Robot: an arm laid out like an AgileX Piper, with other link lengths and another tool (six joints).
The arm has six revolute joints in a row. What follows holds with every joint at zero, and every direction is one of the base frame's.
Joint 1 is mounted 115.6 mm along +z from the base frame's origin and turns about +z.
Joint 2 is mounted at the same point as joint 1 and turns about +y.
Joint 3 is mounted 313.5 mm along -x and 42.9 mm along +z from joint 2 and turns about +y.
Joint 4 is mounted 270.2 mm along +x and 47.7 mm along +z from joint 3 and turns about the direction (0.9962, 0, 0.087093).
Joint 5 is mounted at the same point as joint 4 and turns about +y.
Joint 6 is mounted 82.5 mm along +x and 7.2 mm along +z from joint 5 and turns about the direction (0.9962, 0, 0.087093).
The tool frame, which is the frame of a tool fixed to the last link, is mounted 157.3 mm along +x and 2 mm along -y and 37.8 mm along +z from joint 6; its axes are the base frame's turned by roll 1.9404, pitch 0.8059 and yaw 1.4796 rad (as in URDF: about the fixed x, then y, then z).
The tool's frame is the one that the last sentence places.
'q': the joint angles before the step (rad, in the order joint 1, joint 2, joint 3, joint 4, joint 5, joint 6). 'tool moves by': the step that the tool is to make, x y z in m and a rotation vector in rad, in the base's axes. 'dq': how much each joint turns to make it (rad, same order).
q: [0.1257, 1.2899, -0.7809, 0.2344, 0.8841, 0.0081]
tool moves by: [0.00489, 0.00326, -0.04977, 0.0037, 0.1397, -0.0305]
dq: [0.0000, 0.1753, -0.0007, 0.0275, -0.0393, 0.0090]
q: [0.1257, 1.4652, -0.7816, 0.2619, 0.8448, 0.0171]
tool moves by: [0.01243, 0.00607, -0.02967, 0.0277, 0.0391, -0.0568]
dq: [0.0001, 0.1125, 0.0000, 0.0581, -0.0811, 0.0032]
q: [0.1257, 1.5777, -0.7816, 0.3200, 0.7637, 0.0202]
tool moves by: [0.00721, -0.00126, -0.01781, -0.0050, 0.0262, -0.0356]
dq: [0.0000, 0.0683, -0.0106, 0.0051, -0.0382, 0.0239]
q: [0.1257, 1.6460, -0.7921, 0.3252, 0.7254, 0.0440]
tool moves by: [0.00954, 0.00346, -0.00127, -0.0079, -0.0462, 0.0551]
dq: [0.0092, 0.0115, -0.0011, 0.0050, -0.0448, -0.0615]
